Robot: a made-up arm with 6 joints.
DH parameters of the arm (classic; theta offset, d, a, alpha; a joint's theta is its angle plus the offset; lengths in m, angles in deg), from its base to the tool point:
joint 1: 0 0.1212 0 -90
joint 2: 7.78 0 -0.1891 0
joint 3: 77.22 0 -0.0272 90
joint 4: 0 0.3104 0 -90
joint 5: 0 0 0.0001 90
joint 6: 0 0.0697 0 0
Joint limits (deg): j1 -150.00..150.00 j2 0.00..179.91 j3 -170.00..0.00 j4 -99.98..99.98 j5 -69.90..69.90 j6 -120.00..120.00
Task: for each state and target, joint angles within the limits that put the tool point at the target. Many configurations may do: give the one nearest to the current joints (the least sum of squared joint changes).
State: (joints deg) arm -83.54 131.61 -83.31 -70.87 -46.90 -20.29
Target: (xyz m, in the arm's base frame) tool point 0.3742 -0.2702 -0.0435
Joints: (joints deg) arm -41.27 151.73 -100.57 -69.35 -42.19 -20.29
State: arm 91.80 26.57 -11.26 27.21 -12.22 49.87
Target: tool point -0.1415 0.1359 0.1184
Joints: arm 132.40 19.31 0.00 28.85 22.40 49.87
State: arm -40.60 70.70 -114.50 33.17 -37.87 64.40
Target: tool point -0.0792 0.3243 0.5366
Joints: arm -80.72 23.15 -124.21 27.96 -52.43 64.40
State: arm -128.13 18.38 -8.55 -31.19 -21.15 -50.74
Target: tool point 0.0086 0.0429 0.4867
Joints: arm -100.19 0.00 -50.41 -1.05 -43.12 -50.74
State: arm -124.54 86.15 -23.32 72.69 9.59 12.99
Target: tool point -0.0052 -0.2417 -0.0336
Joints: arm -95.28 101.39 -31.26 73.83 14.70 12.99
